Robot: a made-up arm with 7 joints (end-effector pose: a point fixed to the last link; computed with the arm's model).
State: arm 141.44 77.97 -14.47 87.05 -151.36 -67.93 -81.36
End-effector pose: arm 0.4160 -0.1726 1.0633 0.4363 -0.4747 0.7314 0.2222
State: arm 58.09 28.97 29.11 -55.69 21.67 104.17 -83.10
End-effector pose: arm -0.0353 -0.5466 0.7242 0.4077 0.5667 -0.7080 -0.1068
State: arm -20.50 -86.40 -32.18 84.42 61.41 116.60 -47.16
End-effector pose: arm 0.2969 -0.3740 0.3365 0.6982 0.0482 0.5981 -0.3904
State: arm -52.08 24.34 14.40 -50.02 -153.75 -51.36 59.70
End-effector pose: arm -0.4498 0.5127 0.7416 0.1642 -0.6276 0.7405 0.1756
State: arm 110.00 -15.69 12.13 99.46 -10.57 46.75 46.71
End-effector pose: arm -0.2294 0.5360 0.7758 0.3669 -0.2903 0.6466 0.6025
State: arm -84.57 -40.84 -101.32 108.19 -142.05 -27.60 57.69
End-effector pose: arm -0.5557 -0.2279 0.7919 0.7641 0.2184 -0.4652 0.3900
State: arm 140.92 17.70 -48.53 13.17 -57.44 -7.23 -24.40
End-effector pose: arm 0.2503 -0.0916 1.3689 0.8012 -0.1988 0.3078 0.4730
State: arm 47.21 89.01 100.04 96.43 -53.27 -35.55 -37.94
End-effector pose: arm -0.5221 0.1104 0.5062 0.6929 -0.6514 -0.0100 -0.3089
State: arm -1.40 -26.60 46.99 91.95 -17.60 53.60 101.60
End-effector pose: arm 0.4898 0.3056 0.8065 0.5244 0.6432 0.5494 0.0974
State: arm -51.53 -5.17 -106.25 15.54 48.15 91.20 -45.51
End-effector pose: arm -0.0168 0.0081 1.2747 0.3698 -0.4724 0.0233 -0.7997
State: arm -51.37 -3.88 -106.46 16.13 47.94 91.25 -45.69
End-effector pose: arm -0.0301 0.0192 1.2744 0.3636 -0.4659 0.0159 -0.8065
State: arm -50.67 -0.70 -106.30 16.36 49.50 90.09 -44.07
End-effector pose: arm -0.0623 0.0487 1.2739 0.3842 -0.4512 -0.0249 -0.8051
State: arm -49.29 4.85 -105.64 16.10 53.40 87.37 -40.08
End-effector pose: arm -0.1201 0.0984 1.2678 0.4371 -0.4264 -0.1093 -0.7843
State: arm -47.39 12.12 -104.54 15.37 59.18 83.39 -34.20
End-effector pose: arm -0.1985 0.1561 1.2489 0.5082 -0.3954 -0.2251 -0.7313
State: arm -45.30 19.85 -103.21 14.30 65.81 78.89 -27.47
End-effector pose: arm -0.2830 0.2061 1.2163 0.5762 -0.3647 -0.3459 -0.6445
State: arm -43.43 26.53 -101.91 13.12 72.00 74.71 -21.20
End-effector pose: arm -0.3547 0.2388 1.1801 0.6266 -0.3404 -0.4428 -0.5435
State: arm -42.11 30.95 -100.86 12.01 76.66 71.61 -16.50
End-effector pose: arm -0.4005 0.2547 1.1539 0.6576 -0.3259 -0.5015 -0.4580
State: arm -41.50 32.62 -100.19 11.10 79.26 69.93 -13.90
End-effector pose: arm -0.4169 0.2589 1.1455 0.6753 -0.3205 -0.5239 -0.4083
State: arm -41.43 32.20 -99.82 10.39 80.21 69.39 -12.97
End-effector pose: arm -0.4120 0.2564 1.1516 0.6862 -0.3211 -0.5231 -0.3904
